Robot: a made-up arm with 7 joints.
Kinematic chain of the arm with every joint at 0, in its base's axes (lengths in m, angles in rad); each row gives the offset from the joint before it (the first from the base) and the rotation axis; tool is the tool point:
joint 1: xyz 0 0 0.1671 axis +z
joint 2: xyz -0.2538 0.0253 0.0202 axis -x
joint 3: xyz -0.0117 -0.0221 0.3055 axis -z
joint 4: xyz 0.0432 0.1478 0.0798 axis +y
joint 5: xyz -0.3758 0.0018 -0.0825 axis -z
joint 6: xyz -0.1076 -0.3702 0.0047 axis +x
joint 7: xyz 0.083 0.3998 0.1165 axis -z
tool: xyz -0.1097 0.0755 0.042
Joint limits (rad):
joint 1: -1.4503..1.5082
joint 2: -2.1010..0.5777
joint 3: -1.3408..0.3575
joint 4: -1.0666..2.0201
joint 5: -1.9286..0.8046
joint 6: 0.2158..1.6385
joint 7: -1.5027..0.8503
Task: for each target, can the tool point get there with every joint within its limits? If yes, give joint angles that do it. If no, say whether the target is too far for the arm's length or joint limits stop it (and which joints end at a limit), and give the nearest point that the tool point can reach.
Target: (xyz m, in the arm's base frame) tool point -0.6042 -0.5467 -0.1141
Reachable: yes | joints -0.6986 -1.6899 0.0814 0.8963 -0.7206 1.0670 -0.1882
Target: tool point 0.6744 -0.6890 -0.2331
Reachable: yes | joints 0.7523 -1.8028 -0.1552 1.4465 0.3125 1.2612 -1.0395
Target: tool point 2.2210 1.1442 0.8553
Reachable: no: too far | nearest point 1.0264 0.5288 0.6667 | short by 1.357 m
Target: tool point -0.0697 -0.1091 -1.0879
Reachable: no: joint limits stop it (at a limit: joint 2, joint 3, joint 6) | nearest point -0.1301 -0.2037 -0.8985 | short by 0.220 m
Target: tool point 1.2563 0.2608 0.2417
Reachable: no: joint limits stop it (at a limit: joint 1, joint 5, joint 6) | nearest point 1.1886 0.2233 0.2389 | short by 0.077 m
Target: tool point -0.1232 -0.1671 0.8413
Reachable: yes | joints -0.2448 -0.2788 -1.0845 0.5774 -0.9758 1.1284 -1.2923
